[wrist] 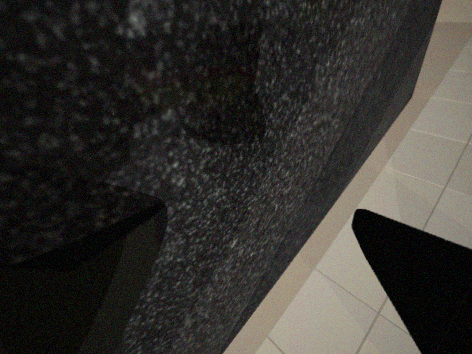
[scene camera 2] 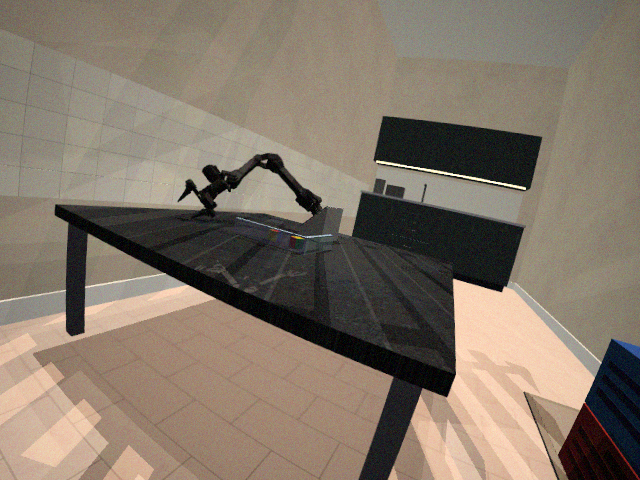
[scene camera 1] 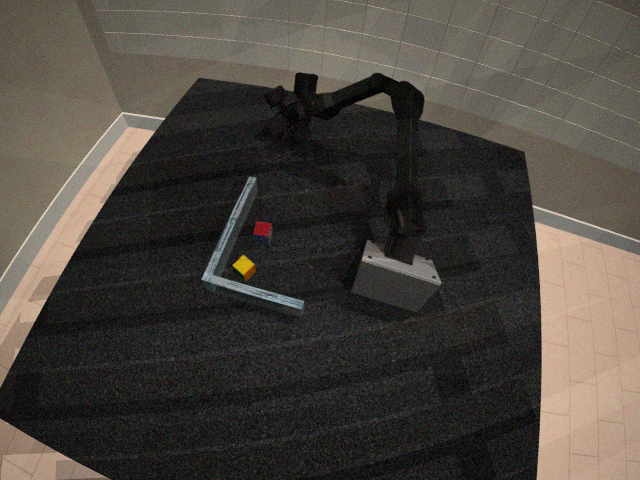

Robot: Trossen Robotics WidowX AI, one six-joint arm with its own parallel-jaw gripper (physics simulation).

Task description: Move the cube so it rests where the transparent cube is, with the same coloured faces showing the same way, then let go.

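Pixels of known places: gripper, fingertip midpoint: [wrist: 260,215] [scene camera 2: 184,209]; arm's base at its link origin: [scene camera 2: 320,217] [scene camera 1: 398,257].
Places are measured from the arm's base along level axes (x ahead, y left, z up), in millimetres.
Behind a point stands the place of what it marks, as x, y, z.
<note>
A cube with a yellow top [scene camera 1: 244,266] [scene camera 2: 296,241] sits near the inside corner of an L-shaped pale barrier; a green and an orange side show in scene camera 1. A second cube with a red top [scene camera 1: 263,228] [scene camera 2: 274,235] and a bluish side stands a little apart from it, turned differently, near the barrier's long arm. Which of the two is the transparent one is hard to tell. My gripper [scene camera 1: 277,121] @[476, -393, -72] [scene camera 2: 189,207] @[476, -393, -72] [wrist: 260,215] @[476, -393, -72] is open and empty, low over the far part of the table, well away from both cubes. Neither cube shows in the wrist view.
The L-shaped barrier [scene camera 1: 227,232] @[403, 67, -45] [scene camera 2: 268,227] @[416, 43, -47] runs along two sides of the cubes. The arm's grey base block [scene camera 1: 392,285] @[-5, 70, -4] [scene camera 2: 331,222] @[9, 71, -11] stands on the dark table [scene camera 1: 310,392] @[79, 333, -105] [scene camera 2: 361,315] @[698, 550, -105]. The table's edge, with tiles beyond, shows at the right of the wrist view.
</note>
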